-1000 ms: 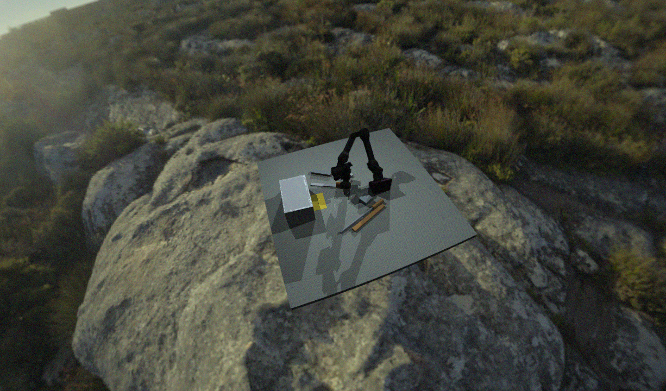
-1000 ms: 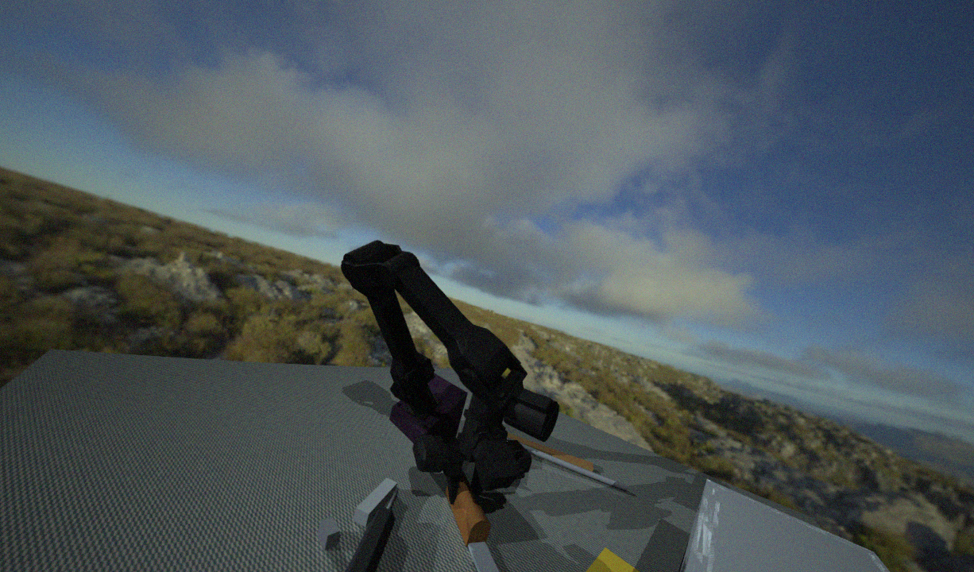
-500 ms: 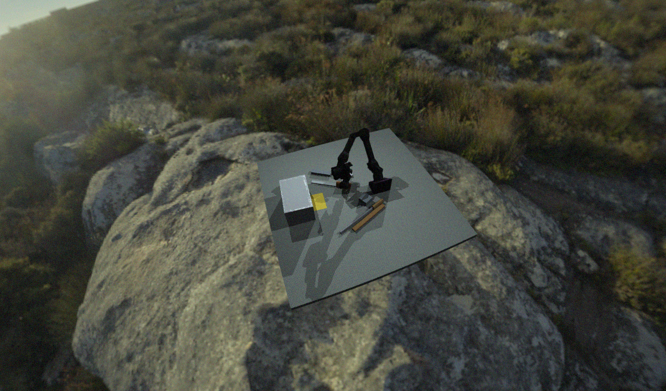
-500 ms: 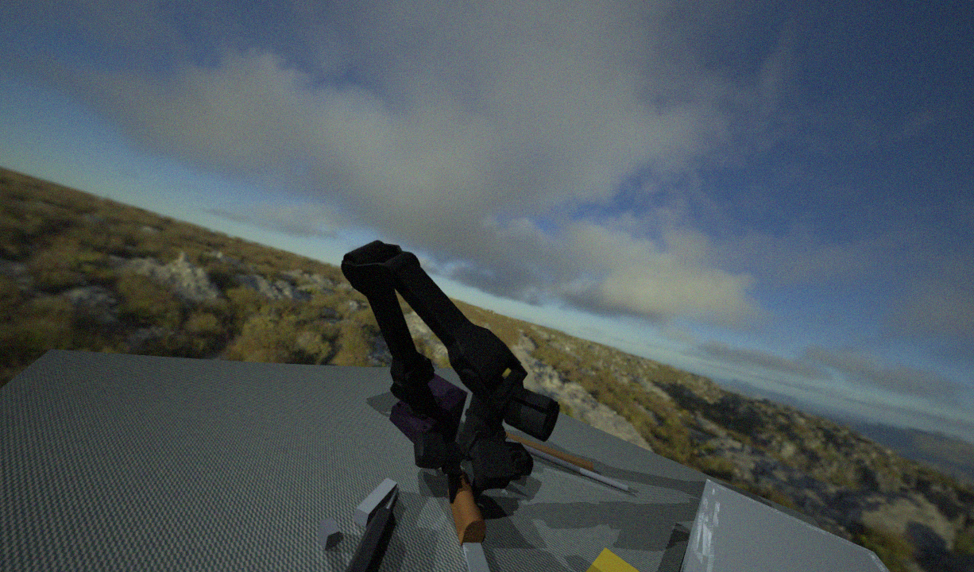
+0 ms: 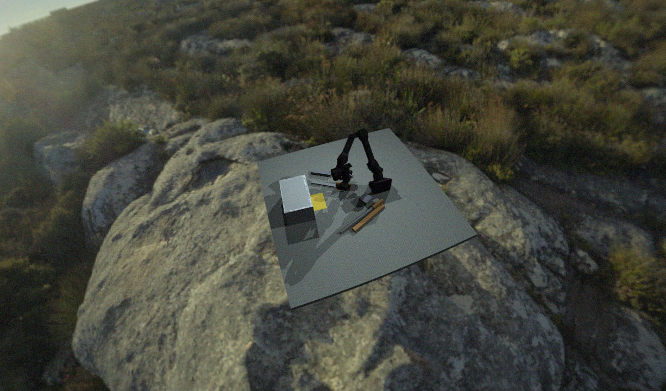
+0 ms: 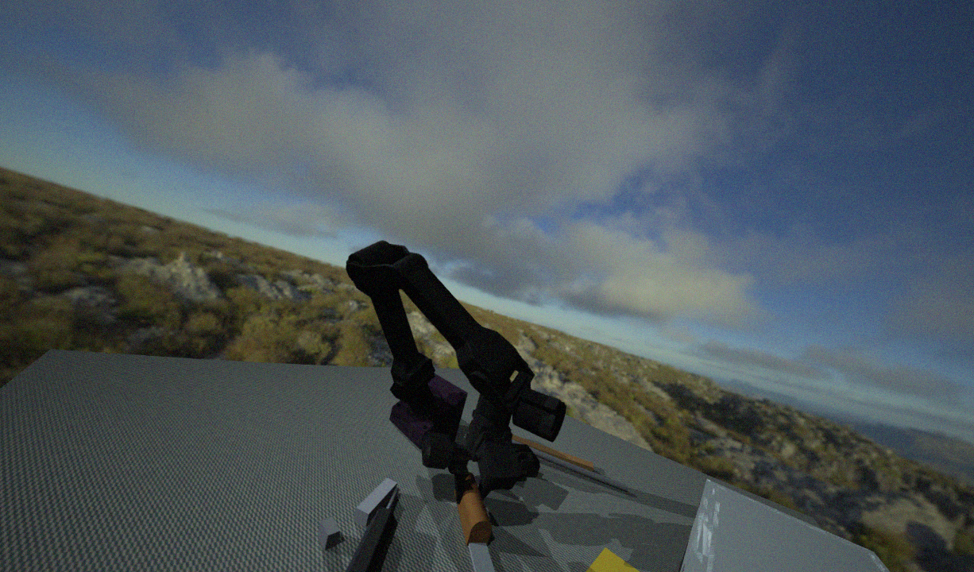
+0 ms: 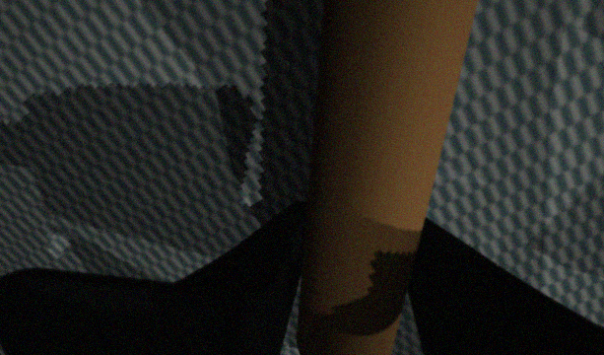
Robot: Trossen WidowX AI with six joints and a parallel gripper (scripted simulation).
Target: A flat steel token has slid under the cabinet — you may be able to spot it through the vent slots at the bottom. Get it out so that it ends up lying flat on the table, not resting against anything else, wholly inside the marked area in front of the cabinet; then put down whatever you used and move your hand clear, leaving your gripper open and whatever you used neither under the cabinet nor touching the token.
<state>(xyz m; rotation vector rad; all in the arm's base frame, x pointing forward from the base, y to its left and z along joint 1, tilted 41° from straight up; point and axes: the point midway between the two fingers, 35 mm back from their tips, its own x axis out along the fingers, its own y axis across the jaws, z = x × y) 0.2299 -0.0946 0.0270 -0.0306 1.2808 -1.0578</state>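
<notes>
My gripper tip is 3 cm past the wooden stick and 32 cm to the right of it. Round my gripper tip: grey bar: 8 cm behind, 12 cm to the right; then grey block: 8 cm behind, 17 cm to the left, 1 cm above; then small grey cube: 6 cm behind, 20 cm to the right.
</notes>
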